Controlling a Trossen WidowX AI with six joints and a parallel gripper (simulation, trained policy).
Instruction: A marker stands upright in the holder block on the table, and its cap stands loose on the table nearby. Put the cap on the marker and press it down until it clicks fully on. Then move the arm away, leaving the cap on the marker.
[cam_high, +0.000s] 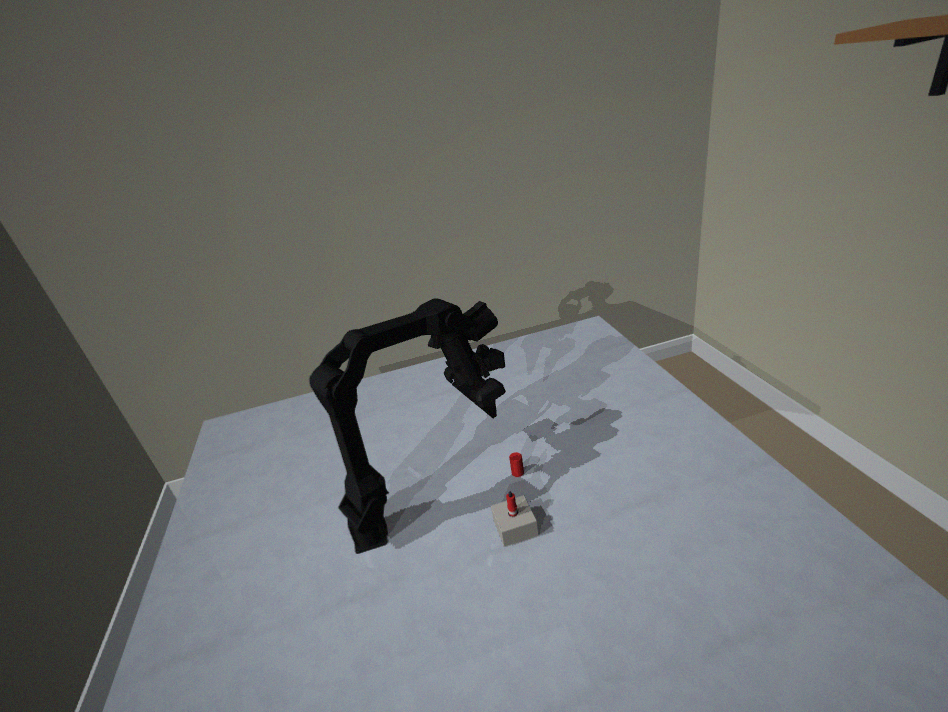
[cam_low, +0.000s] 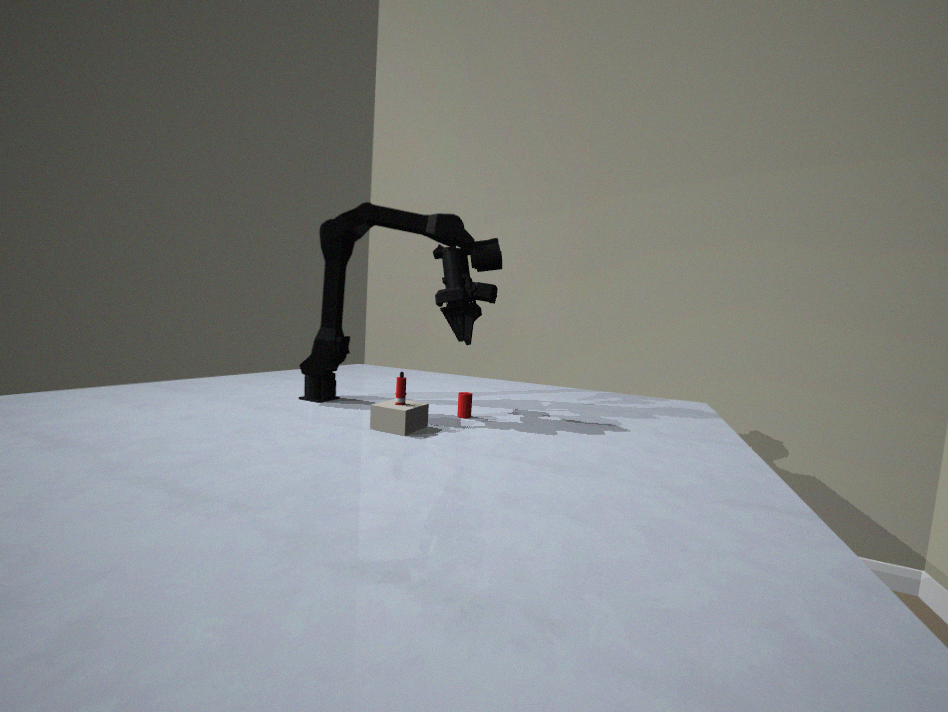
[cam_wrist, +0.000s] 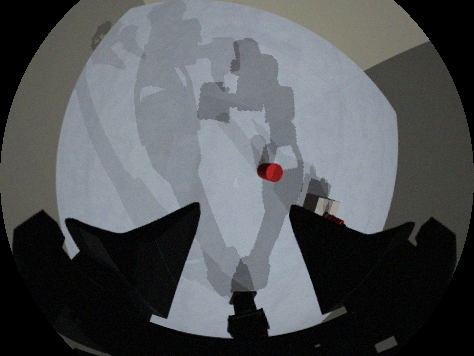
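Right now the red cap is 30 mm ahead of my gripper tip, 60 mm to the right of it and 120 mm below it. The rest, counted from my gripper tip: red marker: 20 mm behind, 200 mm to the right, 70 mm below; beige holder block: 20 mm behind, 200 mm to the right, 130 mm below.
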